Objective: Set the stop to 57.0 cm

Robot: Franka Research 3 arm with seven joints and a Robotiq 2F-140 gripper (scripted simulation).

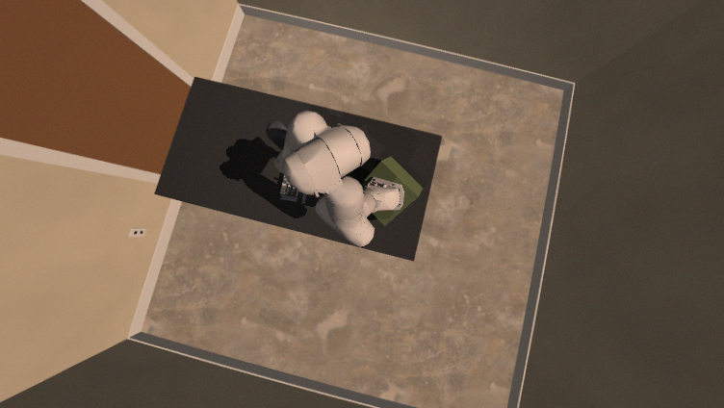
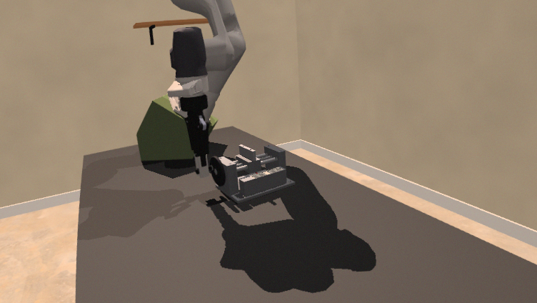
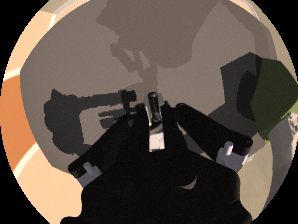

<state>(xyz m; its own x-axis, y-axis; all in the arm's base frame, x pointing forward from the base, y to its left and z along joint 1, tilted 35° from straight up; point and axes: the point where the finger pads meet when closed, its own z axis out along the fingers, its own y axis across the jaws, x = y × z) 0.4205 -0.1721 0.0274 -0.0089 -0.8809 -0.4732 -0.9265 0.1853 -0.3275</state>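
Right now my hand is 14 cm to the right of the grey stop fixture and 4 cm short of it. From my hand the other things lie so: handwheel (2 cm to the left, 2 cm below, 1 cm ahead).
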